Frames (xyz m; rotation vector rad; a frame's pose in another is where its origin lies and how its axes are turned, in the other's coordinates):
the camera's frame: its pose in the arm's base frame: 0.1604 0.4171 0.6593 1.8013 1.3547 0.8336
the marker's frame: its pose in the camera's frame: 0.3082 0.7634 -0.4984 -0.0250 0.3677 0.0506
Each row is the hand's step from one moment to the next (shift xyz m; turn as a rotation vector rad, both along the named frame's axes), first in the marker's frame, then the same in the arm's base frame.
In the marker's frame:
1: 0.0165 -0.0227 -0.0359 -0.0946 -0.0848 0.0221
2: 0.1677 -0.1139 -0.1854 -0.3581 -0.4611 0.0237
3: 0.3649 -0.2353 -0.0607 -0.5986 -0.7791 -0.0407
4: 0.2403 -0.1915 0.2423 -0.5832 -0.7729 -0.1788
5: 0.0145 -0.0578 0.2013 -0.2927 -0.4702 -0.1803
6: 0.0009 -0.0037 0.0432 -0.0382 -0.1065 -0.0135
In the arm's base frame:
1: -0.0432 0.0144 0.0015 -0.0157 -0.0660 -0.1097
2: -0.2262 0.1520 0.0348 -0.1786 -0.2281 -0.5075
3: -0.1852 0.3921 -0.0645 -0.3730 -0.3944 -0.8200
4: 0.1085 0.3198 -0.1977 -0.4921 -0.4071 -0.7494
5: 0.1485 0.0653 -0.1333 -0.3656 -0.2019 -0.4060
6: 0.0361 0.0098 -0.0219 -0.0604 -0.0138 -0.0957

